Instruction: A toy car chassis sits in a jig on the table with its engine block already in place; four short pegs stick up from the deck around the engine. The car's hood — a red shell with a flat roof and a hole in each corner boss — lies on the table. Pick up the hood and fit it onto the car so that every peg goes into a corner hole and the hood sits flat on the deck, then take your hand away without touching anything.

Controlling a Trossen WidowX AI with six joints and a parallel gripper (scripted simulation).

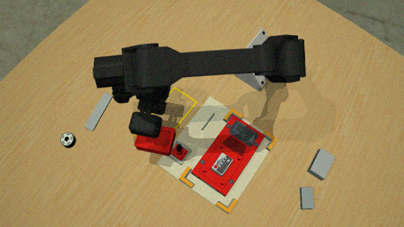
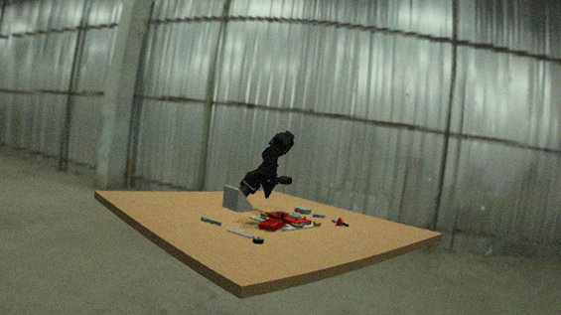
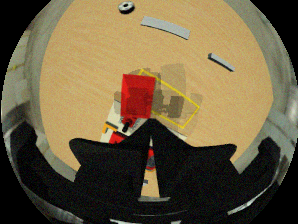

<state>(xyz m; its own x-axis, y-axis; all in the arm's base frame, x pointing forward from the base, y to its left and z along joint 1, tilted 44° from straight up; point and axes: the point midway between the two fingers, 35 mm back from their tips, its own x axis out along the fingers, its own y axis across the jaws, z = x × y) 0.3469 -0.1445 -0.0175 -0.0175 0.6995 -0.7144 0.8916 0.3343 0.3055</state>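
My gripper tip is 30 mm short of the red hood, 10 mm to the right of it and 110 mm above it. From my gripper tip the other things lie so: grey engine block (20 mm behind, 200 mm to the left, 100 mm below).
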